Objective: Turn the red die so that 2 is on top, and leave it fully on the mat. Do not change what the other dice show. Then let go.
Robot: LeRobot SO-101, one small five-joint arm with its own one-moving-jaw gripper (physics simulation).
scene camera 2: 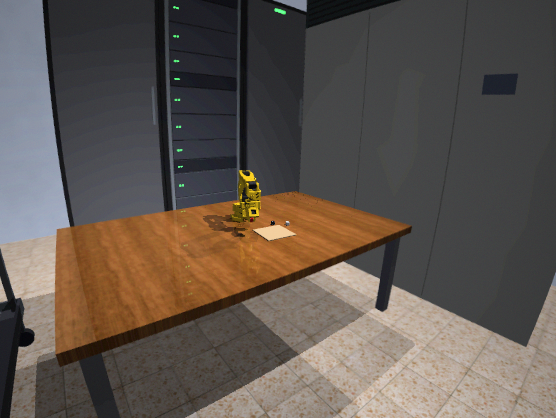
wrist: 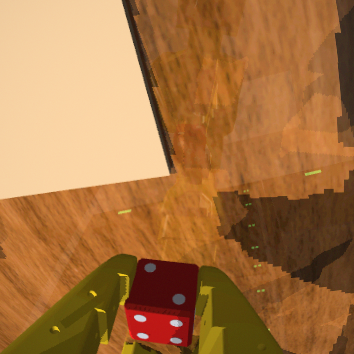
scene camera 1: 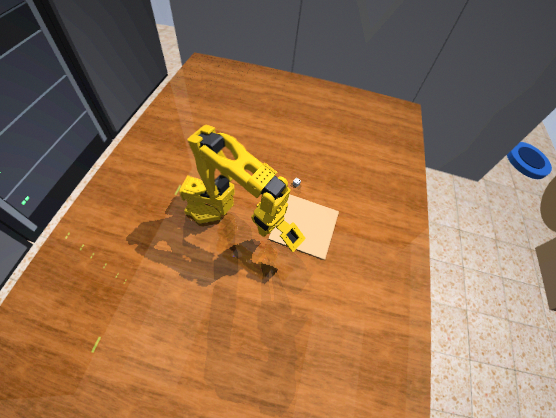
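Where they show: hand, its tool point: point(scene camera 2: 253, 220) point(wrist: 133, 274) point(scene camera 1: 269, 228); arm's base, origin of its link: point(scene camera 2: 244, 219) point(scene camera 1: 215, 206).
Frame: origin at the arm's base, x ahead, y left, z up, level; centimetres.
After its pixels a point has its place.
The red die point(wrist: 159, 325) @(x 14.2, y -4.8, z 5.4 cm) point(scene camera 2: 252, 219) @(x 14.8, y -4.7, z 5.1 cm) is pinched between both jaws in the wrist view. Its face toward the jaw tips shows 2 pips and its face nearer the camera shows 4. My gripper point(wrist: 166, 267) @(x 15.2, y -4.4, z 4.6 cm) is shut on it and holds it above the table. In scene camera 1 the arm hides the red die. The tan mat point(scene camera 1: 310, 225) @(x 24.2, y 1.6, z 0.4 cm) point(scene camera 2: 274, 233) @(x 24.4, y 0.5, z 0.4 cm) point(wrist: 65, 100) @(x 18.8, y -2.3, z 0.4 cm) lies flat, with a corner ahead of the jaws in the wrist view. A white die point(scene camera 1: 296, 182) @(x 18.0, y 12.6, z 1.5 cm) point(scene camera 2: 287, 223) @(x 18.7, y 12.6, z 1.0 cm) and a black die point(scene camera 2: 272, 223) @(x 14.0, y 7.2, z 0.7 cm) stand on the table behind the mat; their pips are too small to read.
The wooden table point(scene camera 1: 360, 300) @(x 38.6, y -13.3, z 0.0 cm) point(scene camera 2: 150, 270) @(x 28.0, y -53.3, z 0.0 cm) carries the yellow arm point(scene camera 1: 240, 162) @(x 8.5, y -3.2, z 23.2 cm) point(scene camera 2: 248, 192) @(x 15.8, y -7.4, z 18.0 cm), whose wrist reaches over the mat's left side in scene camera 1. The arm casts a dark shadow beside the mat. Grey cabinets point(scene camera 1: 350, 45) point(scene camera 2: 400, 125) stand behind the table.
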